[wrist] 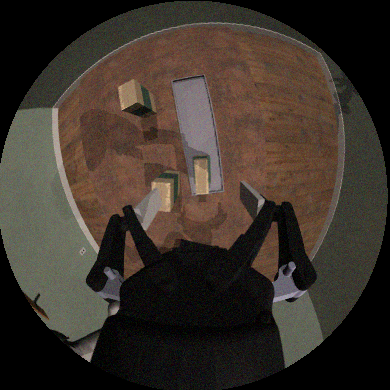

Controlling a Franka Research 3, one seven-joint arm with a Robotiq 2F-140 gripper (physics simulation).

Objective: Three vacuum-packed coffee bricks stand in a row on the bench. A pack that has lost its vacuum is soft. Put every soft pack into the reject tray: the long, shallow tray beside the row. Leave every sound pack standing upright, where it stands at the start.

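Note:
One coffee pack (pixel 201 176), tan with a green band, stands in the near end of the long, shallow grey reject tray (pixel 194 107). A second pack (pixel 163 194) stands on the bench left of the tray's near end. A third pack (pixel 133 97) stands farther back, left of the tray's far end. My gripper (pixel 198 192) is open and empty above the bench, its fingers wide apart. In the view, the left finger overlaps the lower left edge of the second pack; whether they touch cannot be told. Softness cannot be told by sight.
The brown wooden bench (pixel 295 125) has a pale raised edge around it. Dark shadows of the arm and packs fall on the bench to the left of the tray and near the gripper.

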